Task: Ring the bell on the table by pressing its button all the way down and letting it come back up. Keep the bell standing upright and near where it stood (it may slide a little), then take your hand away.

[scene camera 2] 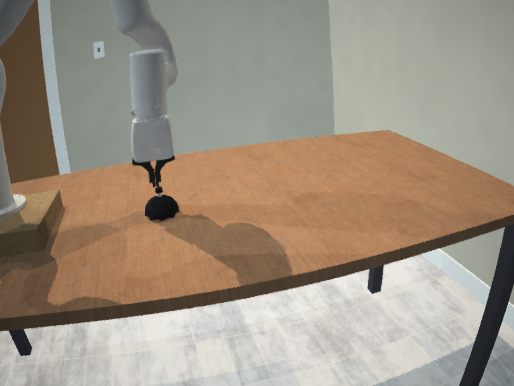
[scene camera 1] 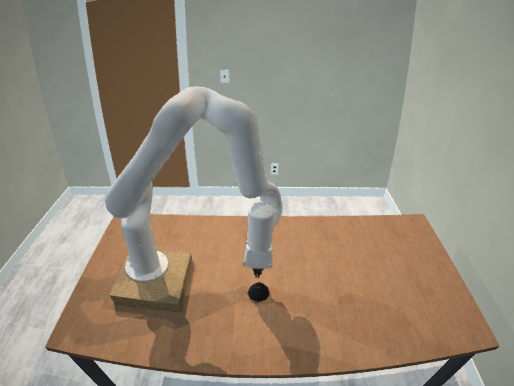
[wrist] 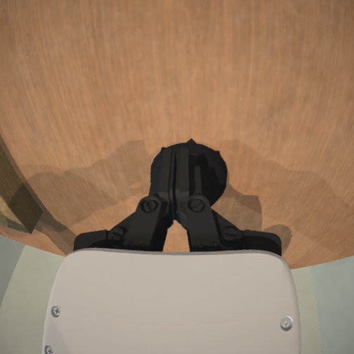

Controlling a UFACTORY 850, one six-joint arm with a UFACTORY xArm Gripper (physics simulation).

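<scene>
A black dome-shaped bell stands upright on the brown wooden table. Its small black button sits on a short light stem at the top in the scene camera 2 view. My gripper is shut and empty, pointing down. Its fingertips are right above the button, slightly to its left in the scene camera 2 view; I cannot tell whether they touch it. In the wrist view the fingers cover the left part of the bell and hide the button.
The arm's base stands on a tan block to the left of the bell. The table's front edge lies beyond the bell on the near side. Shadows of the arm fall across the table top.
</scene>
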